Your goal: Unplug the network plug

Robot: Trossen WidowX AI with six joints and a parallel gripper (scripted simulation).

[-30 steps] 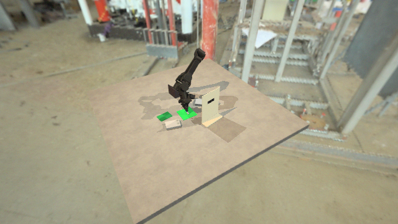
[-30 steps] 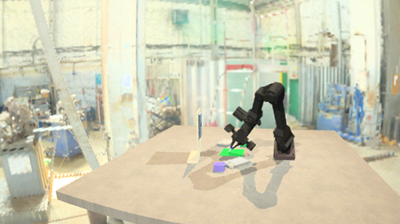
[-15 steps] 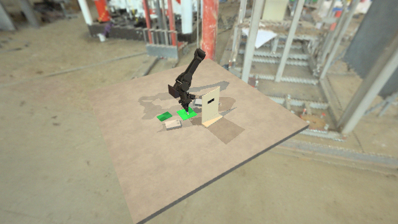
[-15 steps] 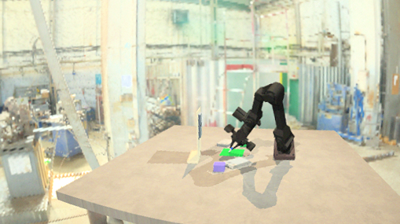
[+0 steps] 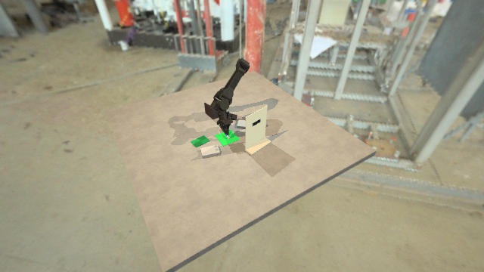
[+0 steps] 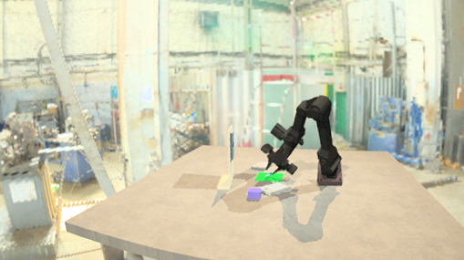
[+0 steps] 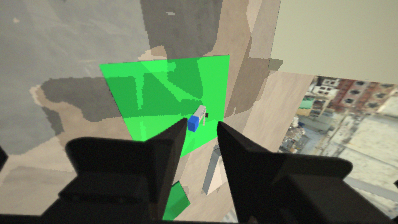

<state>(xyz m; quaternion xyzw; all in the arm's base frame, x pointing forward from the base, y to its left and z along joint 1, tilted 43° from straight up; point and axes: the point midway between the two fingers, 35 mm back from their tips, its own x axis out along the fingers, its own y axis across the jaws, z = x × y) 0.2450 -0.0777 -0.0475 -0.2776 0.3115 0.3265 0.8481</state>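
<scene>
Right now my gripper tip is 2 cm above the bright green marked square. Also, from my gripper tip: purple block 25 cm to the left, 6 cm ahead, 1 cm below; then cream upright panel 17 cm ahead, 9 cm to the left, 9 cm above.
</scene>
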